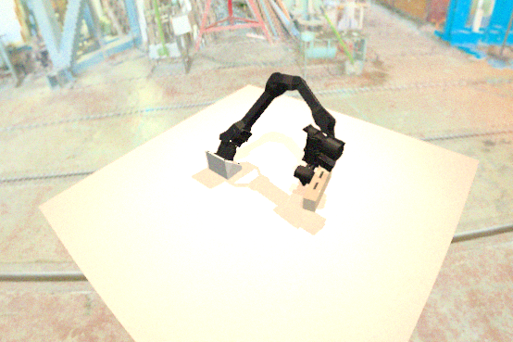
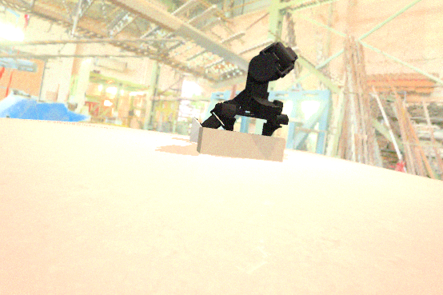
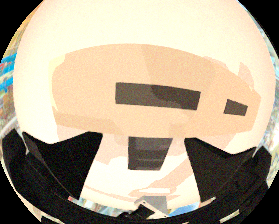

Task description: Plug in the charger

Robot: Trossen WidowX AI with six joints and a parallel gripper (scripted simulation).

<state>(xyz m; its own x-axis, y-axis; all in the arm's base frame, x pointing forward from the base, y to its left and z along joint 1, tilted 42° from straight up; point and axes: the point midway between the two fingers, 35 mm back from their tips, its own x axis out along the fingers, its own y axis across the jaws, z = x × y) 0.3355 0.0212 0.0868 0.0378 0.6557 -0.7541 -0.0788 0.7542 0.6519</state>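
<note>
My gripper tip is now 20 mm short of the dark charger and 10 mm below it.
</note>
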